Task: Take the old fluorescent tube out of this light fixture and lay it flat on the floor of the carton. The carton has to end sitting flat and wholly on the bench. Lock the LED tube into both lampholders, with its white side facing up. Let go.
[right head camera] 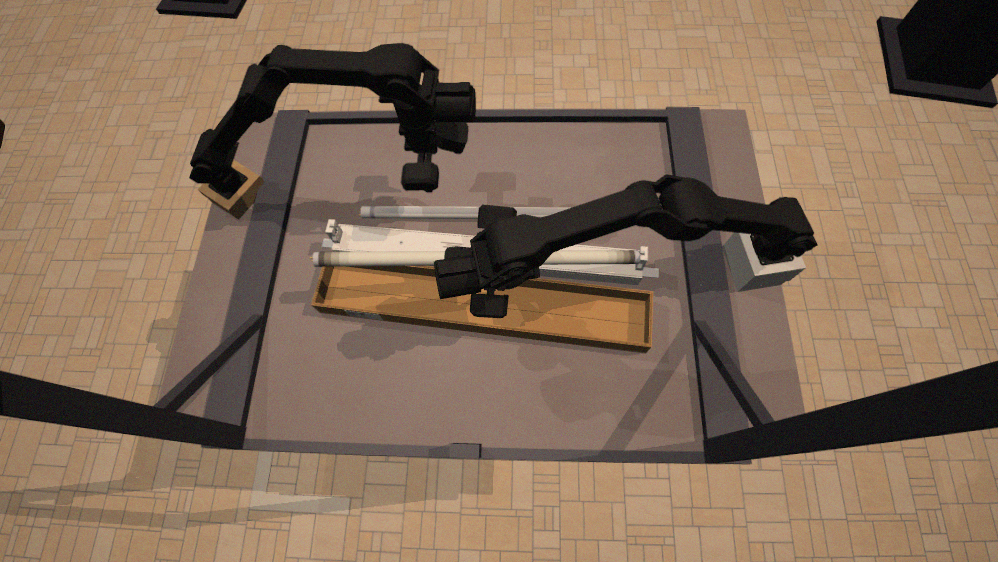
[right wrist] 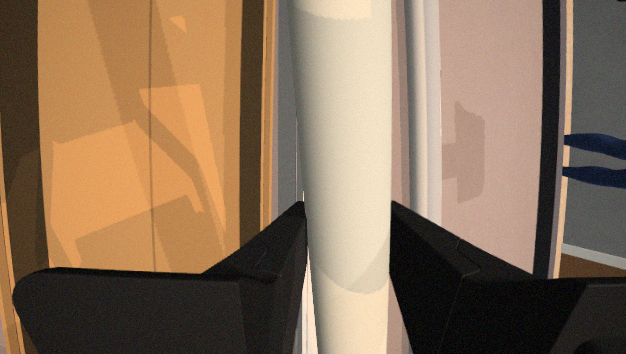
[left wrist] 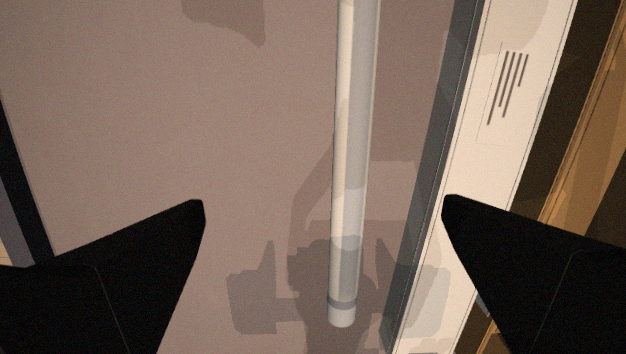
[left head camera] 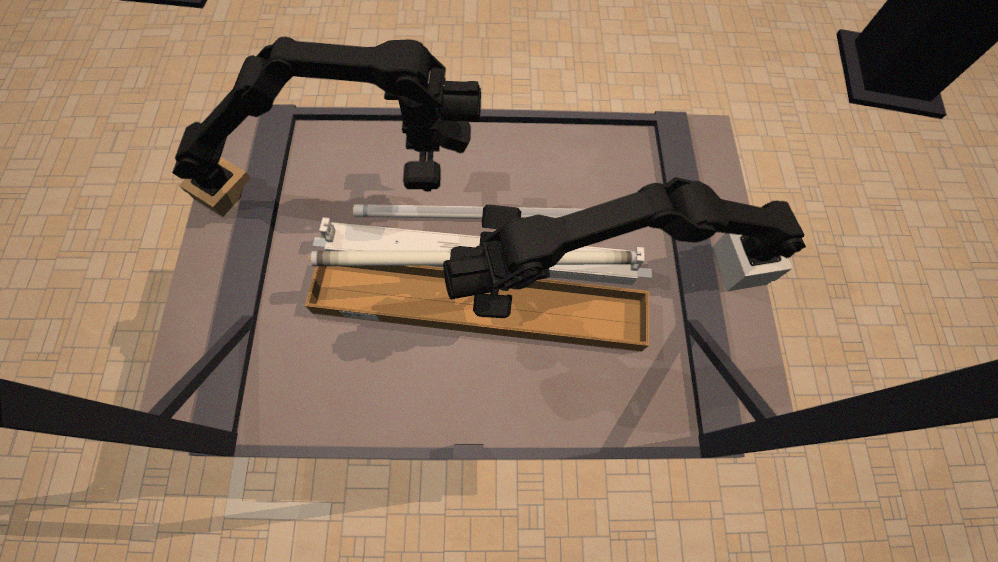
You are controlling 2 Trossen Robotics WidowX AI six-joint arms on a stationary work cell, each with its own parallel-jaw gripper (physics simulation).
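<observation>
The old cream tube (left head camera: 391, 257) (right head camera: 391, 258) (right wrist: 345, 125) is held above the fixture's front edge by my right gripper (left head camera: 497, 261) (right head camera: 492, 261) (right wrist: 344, 212), shut on its middle. Its left end is out in front of the left lampholder (left head camera: 326, 228) (right head camera: 333, 230); its right end appears close by the right lampholder (left head camera: 638, 257) (right head camera: 643, 256), contact unclear. The white fixture (left head camera: 370, 237) (right head camera: 373, 238) (left wrist: 485, 155) lies behind the carton (left head camera: 593, 314) (right head camera: 593, 314) (right wrist: 100, 175), which looks flat and empty. The LED tube (left head camera: 419, 210) (right head camera: 419, 211) (left wrist: 350, 200) lies behind the fixture. My left gripper (left head camera: 423, 161) (right head camera: 421, 161) (left wrist: 324, 208) is open above its left part.
The bench (left head camera: 419, 397) (right head camera: 419, 397) has a dark frame (left head camera: 460, 450) around it, with diagonal braces (left head camera: 729, 366) at its front corners. My right arm (left head camera: 607, 219) crosses over the fixture and hides part of both tubes.
</observation>
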